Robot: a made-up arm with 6 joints. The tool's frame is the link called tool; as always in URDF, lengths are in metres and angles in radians. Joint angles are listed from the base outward.
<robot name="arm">
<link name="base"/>
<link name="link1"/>
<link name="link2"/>
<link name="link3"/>
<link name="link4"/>
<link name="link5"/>
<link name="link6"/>
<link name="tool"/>
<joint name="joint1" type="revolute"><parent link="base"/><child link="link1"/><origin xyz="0 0 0.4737" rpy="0 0 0"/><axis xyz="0 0 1"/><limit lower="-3.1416" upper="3.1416"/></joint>
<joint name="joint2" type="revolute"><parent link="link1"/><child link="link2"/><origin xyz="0.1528 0 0" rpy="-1.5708 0 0"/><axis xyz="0 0 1"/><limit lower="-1.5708" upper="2.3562"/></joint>
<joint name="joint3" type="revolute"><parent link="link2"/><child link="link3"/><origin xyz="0 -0.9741 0" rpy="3.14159 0 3.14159"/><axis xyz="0 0 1"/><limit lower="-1.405" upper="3.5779"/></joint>
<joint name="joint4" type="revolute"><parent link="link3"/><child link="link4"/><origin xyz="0 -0.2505 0" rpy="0 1.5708 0"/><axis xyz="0 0 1"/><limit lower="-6.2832" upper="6.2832"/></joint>
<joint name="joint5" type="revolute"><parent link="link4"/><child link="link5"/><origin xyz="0 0 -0.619" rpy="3.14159 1.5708 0"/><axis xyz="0 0 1"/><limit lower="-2.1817" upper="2.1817"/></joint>
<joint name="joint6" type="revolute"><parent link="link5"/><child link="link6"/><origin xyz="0.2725 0 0" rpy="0 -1.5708 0"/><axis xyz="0 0 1"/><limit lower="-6.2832" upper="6.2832"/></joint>
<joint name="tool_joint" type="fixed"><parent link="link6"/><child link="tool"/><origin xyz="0 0 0" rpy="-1.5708 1.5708 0"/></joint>
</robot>
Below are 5 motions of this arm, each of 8 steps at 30 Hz.
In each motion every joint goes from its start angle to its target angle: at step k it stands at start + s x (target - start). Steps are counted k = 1, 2, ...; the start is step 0. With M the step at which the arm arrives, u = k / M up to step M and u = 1 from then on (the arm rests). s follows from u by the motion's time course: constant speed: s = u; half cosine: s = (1 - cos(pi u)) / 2; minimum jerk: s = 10 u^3 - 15 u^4 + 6 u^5.
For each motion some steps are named. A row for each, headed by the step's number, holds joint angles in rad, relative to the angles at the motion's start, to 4 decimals.
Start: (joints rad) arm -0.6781 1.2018 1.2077 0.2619 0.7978 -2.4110
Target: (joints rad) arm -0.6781 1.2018 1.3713 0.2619 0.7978 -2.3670
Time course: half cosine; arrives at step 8
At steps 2, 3, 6, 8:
2: 0.0000 0.0000 0.0240 0.0000 0.0000 0.0064
3: 0.0000 0.0000 0.0505 0.0000 0.0000 0.0136
6: 0.0000 0.0000 0.1396 0.0000 0.0000 0.0376
8: 0.0000 0.0000 0.1636 0.0000 0.0000 0.0440

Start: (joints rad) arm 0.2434 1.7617 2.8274 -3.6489 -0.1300 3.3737
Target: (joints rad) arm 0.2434 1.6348 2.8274 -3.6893 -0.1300 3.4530
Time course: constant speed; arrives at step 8
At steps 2, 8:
2: 0.0000 -0.0317 0.0000 -0.0101 0.0000 0.0198
8: 0.0000 -0.1269 0.0000 -0.0404 0.0000 0.0793

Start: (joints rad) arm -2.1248 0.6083 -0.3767 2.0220 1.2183 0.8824
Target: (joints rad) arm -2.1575 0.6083 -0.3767 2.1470 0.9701 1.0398
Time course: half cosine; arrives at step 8
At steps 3, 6, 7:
3: -0.0101 0.0000 0.0000 0.0386 -0.0766 0.0486
6: -0.0279 0.0000 0.0000 0.1067 -0.2119 0.1343
7: -0.0315 0.0000 0.0000 0.1202 -0.2388 0.1514

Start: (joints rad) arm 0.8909 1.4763 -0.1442 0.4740 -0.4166 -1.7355
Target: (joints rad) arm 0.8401 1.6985 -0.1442 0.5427 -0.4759 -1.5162
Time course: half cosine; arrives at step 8
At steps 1, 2, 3, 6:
1: -0.0019 0.0085 0.0000 0.0026 -0.0023 0.0083
2: -0.0074 0.0325 0.0000 0.0101 -0.0087 0.0321
3: -0.0157 0.0686 0.0000 0.0212 -0.0183 0.0677
6: -0.0434 0.1897 0.0000 0.0586 -0.0506 0.1872

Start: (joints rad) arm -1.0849 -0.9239 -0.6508 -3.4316 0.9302 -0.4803
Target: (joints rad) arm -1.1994 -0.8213 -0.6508 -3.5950 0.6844 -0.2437
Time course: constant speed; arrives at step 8
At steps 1, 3, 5, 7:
1: -0.0143 0.0128 0.0000 -0.0204 -0.0307 0.0296
3: -0.0429 0.0385 0.0000 -0.0613 -0.0922 0.0887
5: -0.0716 0.0641 0.0000 -0.1021 -0.1536 0.1479
7: -0.1002 0.0898 0.0000 -0.1430 -0.2151 0.2070

